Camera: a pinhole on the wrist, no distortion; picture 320 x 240 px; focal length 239.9 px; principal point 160.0 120.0 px. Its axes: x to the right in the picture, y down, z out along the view. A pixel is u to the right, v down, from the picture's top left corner.
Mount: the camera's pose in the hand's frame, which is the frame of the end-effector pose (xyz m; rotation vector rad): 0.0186 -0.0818 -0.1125 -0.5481 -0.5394 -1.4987
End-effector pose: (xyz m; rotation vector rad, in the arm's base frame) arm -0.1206 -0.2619 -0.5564 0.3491 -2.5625 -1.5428
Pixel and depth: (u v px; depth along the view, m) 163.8 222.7 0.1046
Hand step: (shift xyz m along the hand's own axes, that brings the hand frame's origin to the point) 0.0638 -0.0160 -0.0314
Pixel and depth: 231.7 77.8 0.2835
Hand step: -0.0297 0.0347 0.1598
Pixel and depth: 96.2 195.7 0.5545
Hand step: 0.1952 0.3867 0.2178
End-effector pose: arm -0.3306 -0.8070 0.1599 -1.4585 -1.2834 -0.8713
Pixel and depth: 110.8 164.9 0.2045
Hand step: 0.0575 0.0814 0.0175
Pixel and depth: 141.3 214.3 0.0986
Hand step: 0.0577 -0.0127 -0.0419
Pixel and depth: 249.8 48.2 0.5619
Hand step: -0.1463 0.1164 0.4547
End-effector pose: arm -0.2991 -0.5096 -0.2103 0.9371 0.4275 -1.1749
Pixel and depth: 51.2 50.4 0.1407
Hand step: -0.0219 0.0573 -0.0451
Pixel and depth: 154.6 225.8 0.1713
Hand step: 0.0948 0.0309 0.0161
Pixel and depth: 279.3 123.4 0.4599
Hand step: 0.0281 0.0371 0.3871
